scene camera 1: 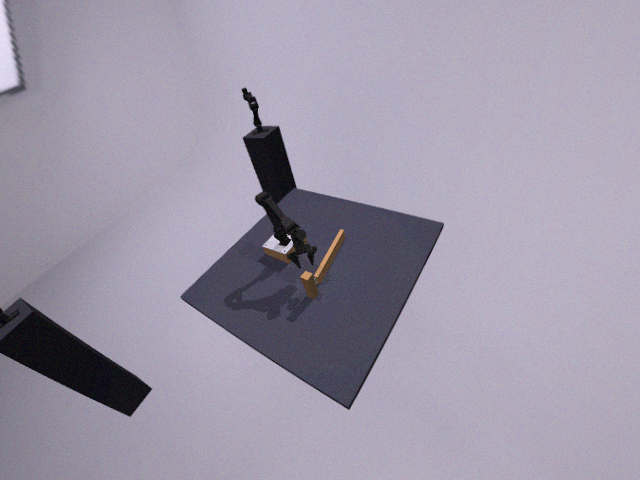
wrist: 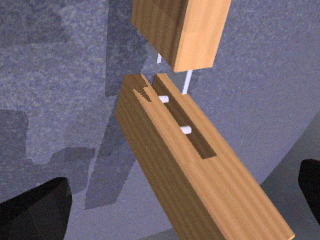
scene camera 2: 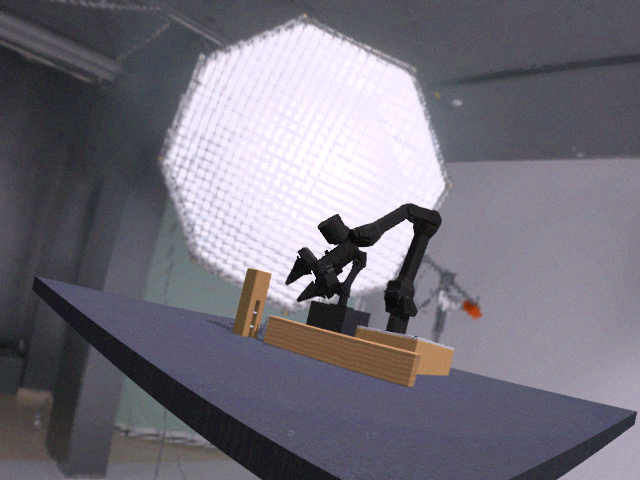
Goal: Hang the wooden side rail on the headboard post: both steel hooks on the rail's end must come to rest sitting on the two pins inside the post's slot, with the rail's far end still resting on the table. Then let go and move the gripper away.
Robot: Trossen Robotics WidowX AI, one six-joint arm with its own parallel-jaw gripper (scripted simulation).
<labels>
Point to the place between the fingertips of the gripper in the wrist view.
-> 190,183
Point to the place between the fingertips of the gripper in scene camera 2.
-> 291,293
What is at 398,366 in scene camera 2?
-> A wooden side rail.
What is the gripper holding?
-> Nothing.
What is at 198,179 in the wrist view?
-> A wooden headboard post.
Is the gripper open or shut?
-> Open.
</labels>
